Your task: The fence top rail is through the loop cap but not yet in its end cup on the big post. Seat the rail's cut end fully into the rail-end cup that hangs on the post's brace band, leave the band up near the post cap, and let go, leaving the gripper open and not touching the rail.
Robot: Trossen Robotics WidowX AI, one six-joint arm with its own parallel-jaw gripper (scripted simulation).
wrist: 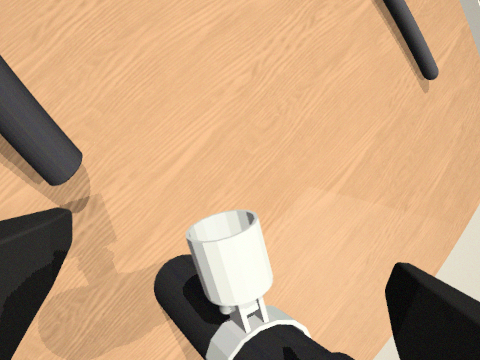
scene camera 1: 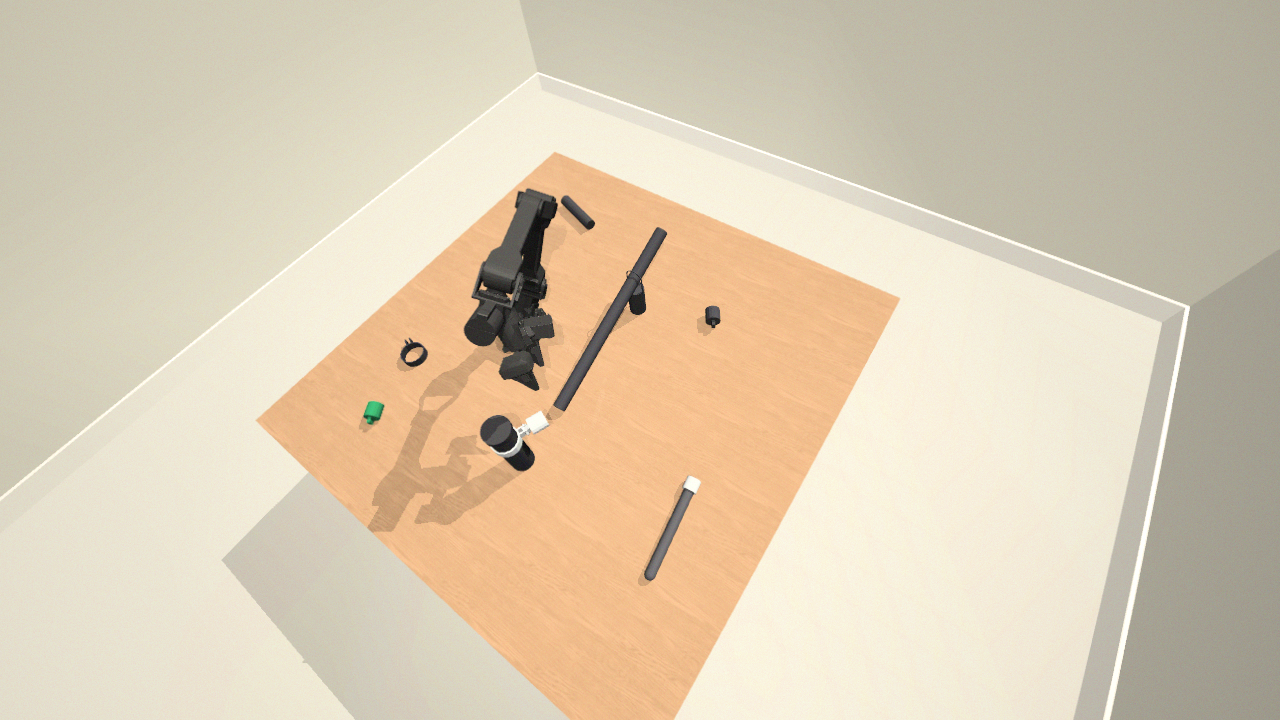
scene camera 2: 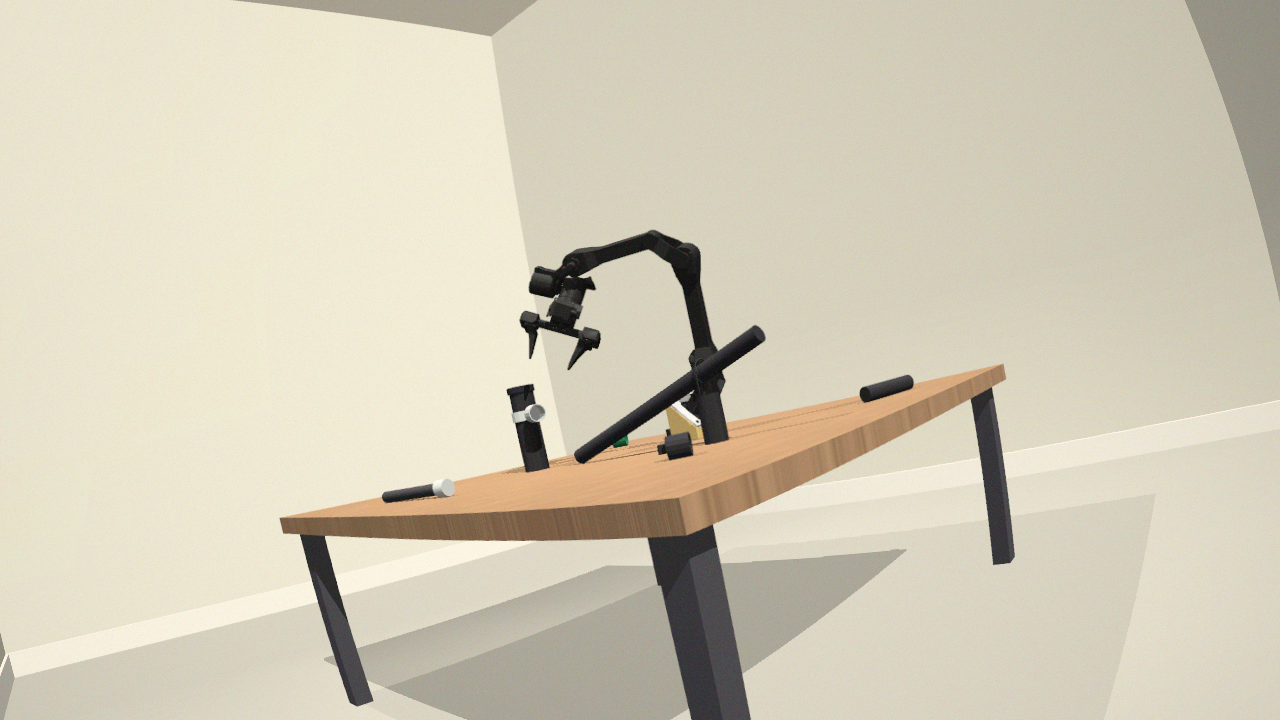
Labels:
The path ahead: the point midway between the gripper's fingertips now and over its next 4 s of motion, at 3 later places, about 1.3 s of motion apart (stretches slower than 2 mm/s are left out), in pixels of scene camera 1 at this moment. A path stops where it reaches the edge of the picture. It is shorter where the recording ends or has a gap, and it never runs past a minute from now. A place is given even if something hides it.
The gripper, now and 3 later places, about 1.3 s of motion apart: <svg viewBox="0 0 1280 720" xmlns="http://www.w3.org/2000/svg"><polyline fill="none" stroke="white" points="540,377 538,414 548,430 545,423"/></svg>

